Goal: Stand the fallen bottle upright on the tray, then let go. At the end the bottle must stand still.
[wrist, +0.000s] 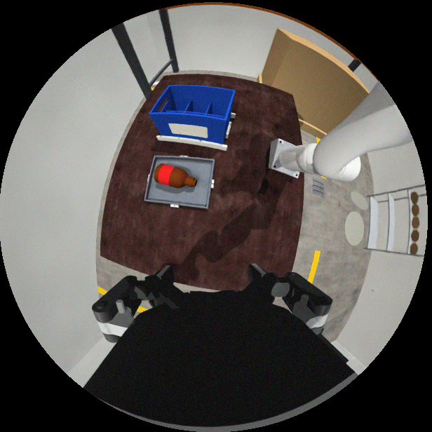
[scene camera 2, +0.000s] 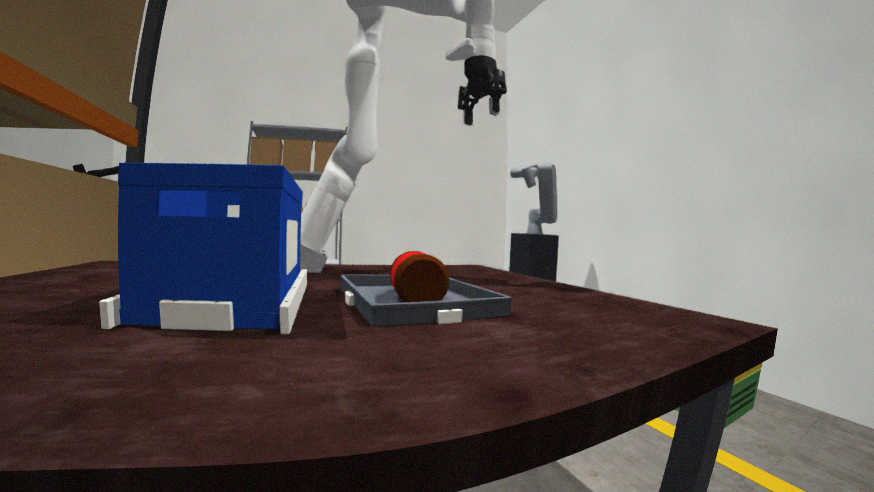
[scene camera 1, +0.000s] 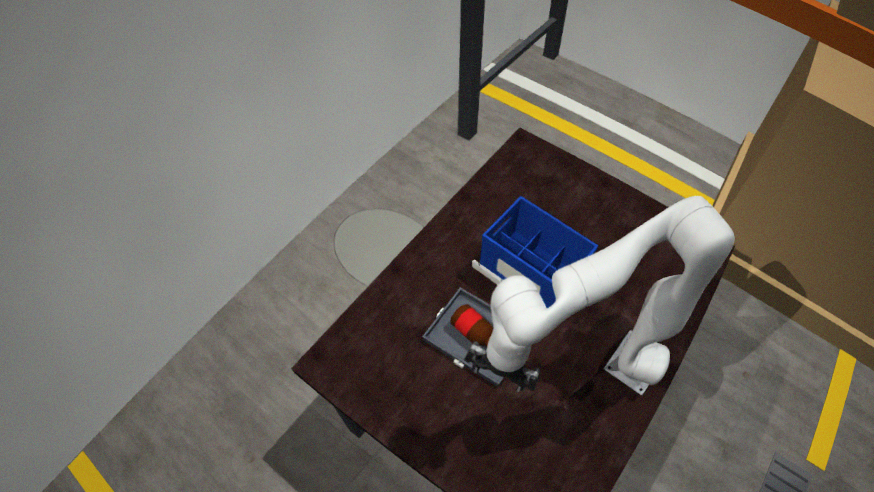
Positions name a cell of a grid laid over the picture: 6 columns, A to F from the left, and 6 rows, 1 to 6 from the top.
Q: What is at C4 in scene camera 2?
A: A grey tray.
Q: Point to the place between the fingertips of my gripper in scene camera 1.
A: At D5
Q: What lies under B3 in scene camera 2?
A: A blue crate.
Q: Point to a blue crate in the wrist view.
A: C2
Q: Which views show my gripper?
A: The wrist view, scene camera 2 and scene camera 1: all of them.
